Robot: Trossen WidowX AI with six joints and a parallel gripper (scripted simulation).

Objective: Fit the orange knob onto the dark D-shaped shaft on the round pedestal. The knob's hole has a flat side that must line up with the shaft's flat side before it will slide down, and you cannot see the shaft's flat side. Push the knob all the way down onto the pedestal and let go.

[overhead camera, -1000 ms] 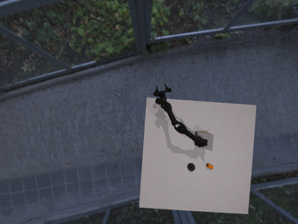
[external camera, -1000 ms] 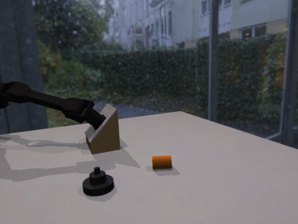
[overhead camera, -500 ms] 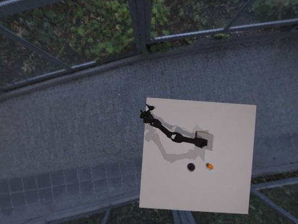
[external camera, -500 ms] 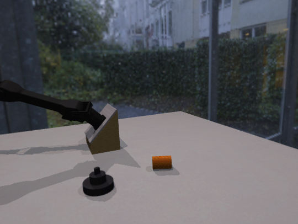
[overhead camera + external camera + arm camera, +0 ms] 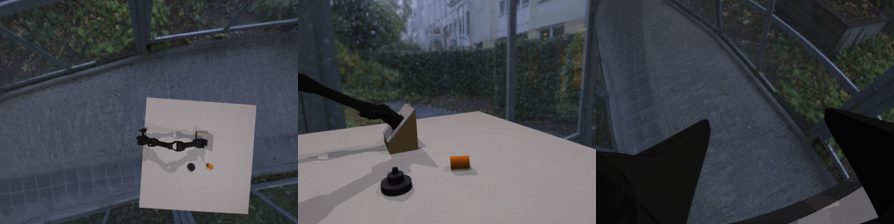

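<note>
Right now the orange knob is 870 mm to the left of my gripper tip, 300 mm ahead of it and 10 mm above it. The rest, counted from my gripper tip: dark round pedestal: 660 mm to the left, 340 mm ahead, 20 mm above.
</note>
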